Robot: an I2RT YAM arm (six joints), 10 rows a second.
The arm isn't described. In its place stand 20 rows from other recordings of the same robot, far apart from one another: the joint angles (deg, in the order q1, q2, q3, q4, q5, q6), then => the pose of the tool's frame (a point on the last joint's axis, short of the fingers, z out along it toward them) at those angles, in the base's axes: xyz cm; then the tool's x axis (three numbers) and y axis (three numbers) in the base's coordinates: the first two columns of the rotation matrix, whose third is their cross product.
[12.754, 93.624, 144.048, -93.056, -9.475, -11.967] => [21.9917 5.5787 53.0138 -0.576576 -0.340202 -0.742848 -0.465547 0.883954 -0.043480]
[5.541, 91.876, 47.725, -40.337, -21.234, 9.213] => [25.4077 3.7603 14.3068 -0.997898 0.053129 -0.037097 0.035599 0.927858 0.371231]
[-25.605, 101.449, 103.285, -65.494, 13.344, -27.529] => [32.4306 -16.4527 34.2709 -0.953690 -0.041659 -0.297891 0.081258 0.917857 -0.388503]
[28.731, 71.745, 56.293, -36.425, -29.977, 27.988] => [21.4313 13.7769 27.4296 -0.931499 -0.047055 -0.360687 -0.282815 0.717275 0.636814]
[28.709, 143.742, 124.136, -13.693, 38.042, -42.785] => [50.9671 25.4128 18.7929 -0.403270 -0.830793 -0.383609 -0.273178 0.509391 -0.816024]
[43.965, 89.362, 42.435, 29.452, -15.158, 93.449] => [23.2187 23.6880 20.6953 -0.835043 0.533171 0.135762 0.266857 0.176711 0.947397]
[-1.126, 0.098, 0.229, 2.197, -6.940, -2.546] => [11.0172 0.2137 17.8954 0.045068 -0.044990 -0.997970 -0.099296 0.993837 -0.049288]
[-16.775, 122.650, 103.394, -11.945, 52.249, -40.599] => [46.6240 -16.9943 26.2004 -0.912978 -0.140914 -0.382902 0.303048 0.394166 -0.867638]
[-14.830, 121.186, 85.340, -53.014, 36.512, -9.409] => [37.3983 -12.0931 14.1920 -0.988997 0.125936 0.077623 0.056235 0.805353 -0.590123]
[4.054, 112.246, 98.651, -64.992, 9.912, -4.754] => [39.3215 2.1726 25.1669 -0.971454 -0.150696 -0.183215 -0.116577 0.975885 -0.184551]
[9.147, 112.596, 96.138, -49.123, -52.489, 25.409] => [40.3210 9.3526 25.8248 -0.992460 0.104835 -0.063504 0.005851 0.558039 0.829794]
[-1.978, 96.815, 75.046, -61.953, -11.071, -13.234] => [31.3069 -0.3972 23.2211 -0.969979 -0.191303 -0.150145 -0.214875 0.963318 0.160771]
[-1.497, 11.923, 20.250, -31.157, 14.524, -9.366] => [9.5121 -1.1417 22.0809 -0.424414 -0.146502 -0.893538 0.189811 0.950503 -0.245999]
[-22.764, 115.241, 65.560, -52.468, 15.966, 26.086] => [28.5820 -13.0556 9.8514 -0.669520 0.739415 0.070773 0.682560 0.650014 -0.334055]
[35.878, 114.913, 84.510, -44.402, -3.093, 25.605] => [32.4273 23.6916 17.4978 -0.963007 -0.163954 -0.213862 -0.200145 0.966576 0.160229]
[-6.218, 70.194, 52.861, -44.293, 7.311, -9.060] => [23.2375 -2.9875 24.9991 -0.890159 -0.060128 -0.451665 0.027724 0.982271 -0.185403]
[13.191, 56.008, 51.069, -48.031, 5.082, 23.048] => [18.3349 3.9735 28.3688 -0.783868 0.216807 -0.581847 0.142934 0.974900 0.170704]
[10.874, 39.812, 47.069, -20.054, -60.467, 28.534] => [13.3547 5.7196 35.2723 -0.633534 0.118064 -0.764654 -0.709807 0.304616 0.635125]
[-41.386, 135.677, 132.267, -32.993, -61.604, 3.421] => [41.8491 -32.7027 28.9316 -0.457401 0.440878 -0.772276 -0.189846 0.800013 0.569155]
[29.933, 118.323, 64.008, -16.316, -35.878, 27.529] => [31.1111 20.3211 8.4875 -0.989720 -0.137725 -0.038555 -0.130030 0.754253 0.643580]
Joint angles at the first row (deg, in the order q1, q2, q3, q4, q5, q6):
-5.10 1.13 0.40 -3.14 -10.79 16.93
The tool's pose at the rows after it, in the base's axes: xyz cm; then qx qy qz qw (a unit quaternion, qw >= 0):
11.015, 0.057, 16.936, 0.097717, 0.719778, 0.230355, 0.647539
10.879, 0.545, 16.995, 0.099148, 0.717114, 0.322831, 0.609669
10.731, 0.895, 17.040, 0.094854, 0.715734, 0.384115, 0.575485
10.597, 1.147, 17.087, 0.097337, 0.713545, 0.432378, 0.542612
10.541, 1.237, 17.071, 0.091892, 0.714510, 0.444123, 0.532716
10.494, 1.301, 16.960, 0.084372, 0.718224, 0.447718, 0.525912
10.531, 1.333, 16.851, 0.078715, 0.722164, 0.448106, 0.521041
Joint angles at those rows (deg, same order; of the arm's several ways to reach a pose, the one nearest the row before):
-5.10 1.13 0.40 -2.59 -16.93 26.35
-5.10 1.13 0.40 -2.33 -25.10 34.48
-5.11 1.12 0.40 -2.13 -31.25 39.79
-5.11 1.13 0.40 -1.91 -35.86 44.77
-5.11 1.13 0.40 -2.02 -37.56 45.47
-5.10 1.12 0.40 -2.66 -38.76 44.99
-5.11 1.79 0.40 -2.74 -39.51 44.29

